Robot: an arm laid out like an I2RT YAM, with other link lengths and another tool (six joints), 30 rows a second.
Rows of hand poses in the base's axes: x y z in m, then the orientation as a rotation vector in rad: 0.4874 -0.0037 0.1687 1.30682 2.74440 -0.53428; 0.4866 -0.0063 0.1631 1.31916 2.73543 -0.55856; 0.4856 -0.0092 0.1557 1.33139 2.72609 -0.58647; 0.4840 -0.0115 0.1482 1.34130 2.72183 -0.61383; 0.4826 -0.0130 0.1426 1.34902 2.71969 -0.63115; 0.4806 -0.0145 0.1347 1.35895 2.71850 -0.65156; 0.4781 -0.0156 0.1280 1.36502 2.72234 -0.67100; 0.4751 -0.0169 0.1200 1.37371 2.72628 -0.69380; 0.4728 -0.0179 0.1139 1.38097 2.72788 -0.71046; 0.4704 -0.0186 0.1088 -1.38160 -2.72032 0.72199; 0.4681 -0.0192 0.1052 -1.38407 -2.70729 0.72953; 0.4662 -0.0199 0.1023 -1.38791 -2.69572 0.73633
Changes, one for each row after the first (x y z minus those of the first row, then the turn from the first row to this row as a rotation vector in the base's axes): -0.0008 -0.0026 -0.0056 -0.01410 0.00649 -0.01026; -0.0018 -0.0055 -0.0130 -0.03007 0.01449 -0.02072; -0.0034 -0.0078 -0.0205 -0.04360 0.02587 -0.02902; -0.0048 -0.0093 -0.0261 -0.05150 0.03400 -0.03514; -0.0068 -0.0108 -0.0340 -0.05988 0.04494 -0.04271; -0.0093 -0.0119 -0.0407 -0.06600 0.05840 -0.04708; -0.0123 -0.0132 -0.0487 -0.07298 0.07425 -0.05328; -0.0146 -0.0142 -0.0548 -0.07842 0.08516 -0.05856; -0.0170 -0.0149 -0.0599 -0.08212 0.09609 -0.06278; -0.0193 -0.0155 -0.0635 -0.08447 0.10541 -0.06949; -0.0212 -0.0162 -0.0664 -0.08693 0.11280 -0.07626
